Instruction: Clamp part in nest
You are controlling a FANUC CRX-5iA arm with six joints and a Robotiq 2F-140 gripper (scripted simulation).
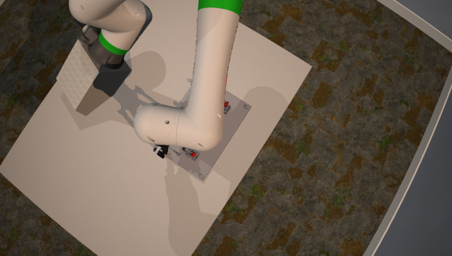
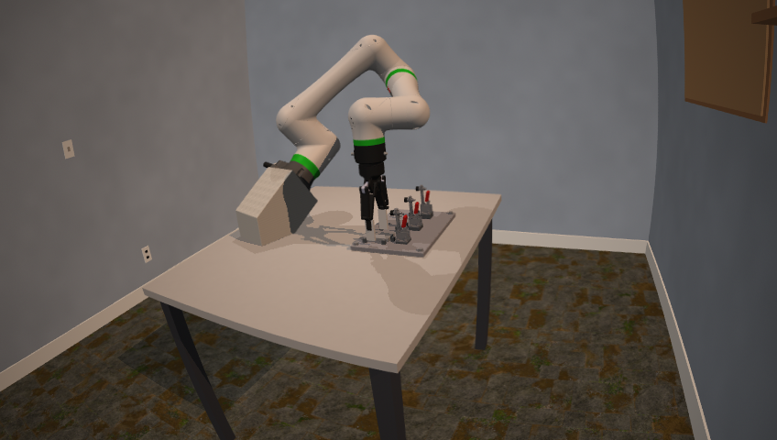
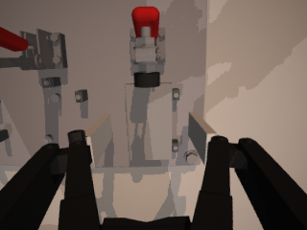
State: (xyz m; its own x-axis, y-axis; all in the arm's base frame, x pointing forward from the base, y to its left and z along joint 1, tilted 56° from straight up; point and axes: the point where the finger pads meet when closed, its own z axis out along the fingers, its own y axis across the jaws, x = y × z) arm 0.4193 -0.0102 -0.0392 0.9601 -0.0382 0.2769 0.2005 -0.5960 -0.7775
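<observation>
The part is 3 cm below my hand. The rest, counted from my hand: grey fixture plate: 12 cm to the left, 5 cm below, 3 cm ahead.
</observation>
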